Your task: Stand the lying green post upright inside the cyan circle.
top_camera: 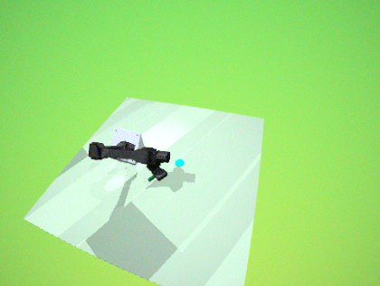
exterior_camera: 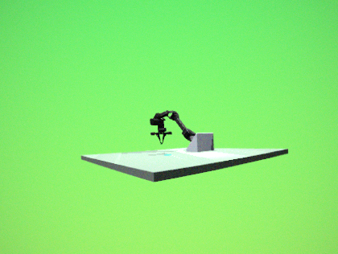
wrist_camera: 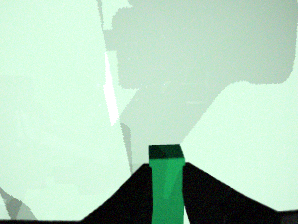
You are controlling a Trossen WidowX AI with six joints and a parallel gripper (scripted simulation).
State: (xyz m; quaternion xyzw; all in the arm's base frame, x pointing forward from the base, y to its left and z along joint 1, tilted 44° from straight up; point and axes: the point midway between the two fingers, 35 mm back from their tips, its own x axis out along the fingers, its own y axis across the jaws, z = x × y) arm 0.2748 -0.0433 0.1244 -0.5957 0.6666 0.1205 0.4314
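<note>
Right now the cyan circle is 5 cm ahead of my gripper tip, 19 cm to the left of it and 9 cm below it. From my gripper tip the other things lie so: green post 1 cm behind, 2 cm to the right.
</note>
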